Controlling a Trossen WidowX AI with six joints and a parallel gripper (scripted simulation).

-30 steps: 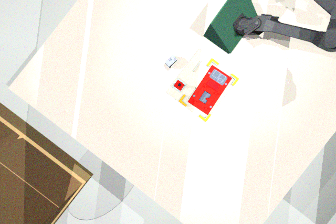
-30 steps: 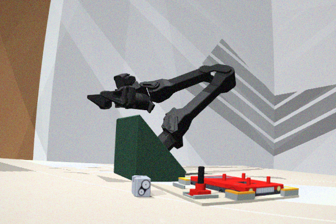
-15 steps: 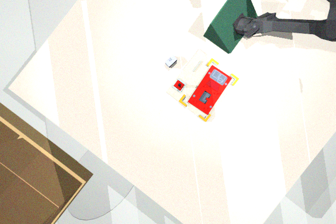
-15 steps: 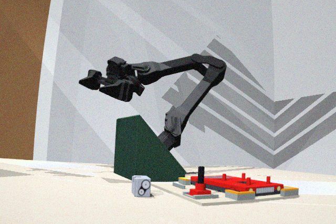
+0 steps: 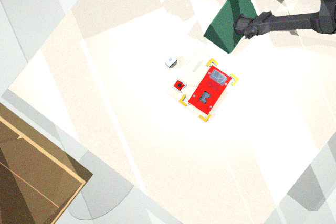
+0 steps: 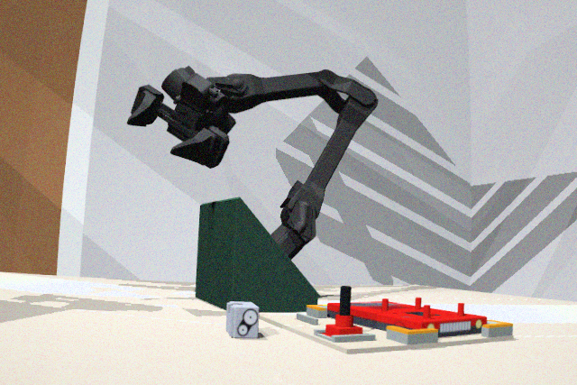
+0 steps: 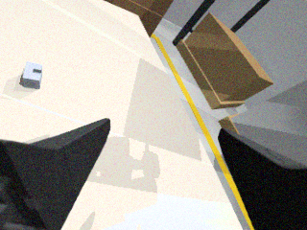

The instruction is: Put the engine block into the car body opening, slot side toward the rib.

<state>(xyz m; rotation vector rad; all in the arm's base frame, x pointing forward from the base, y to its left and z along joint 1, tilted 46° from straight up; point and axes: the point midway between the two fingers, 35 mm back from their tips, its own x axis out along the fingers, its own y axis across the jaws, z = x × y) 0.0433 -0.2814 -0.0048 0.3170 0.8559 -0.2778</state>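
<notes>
Now: the engine block 25 cm ahead of my gripper tip, 24 cm below it and 9 cm to the left of it. Round my gripper tip: black peg: 31 cm ahead, 23 cm below, 19 cm to the left.
</notes>
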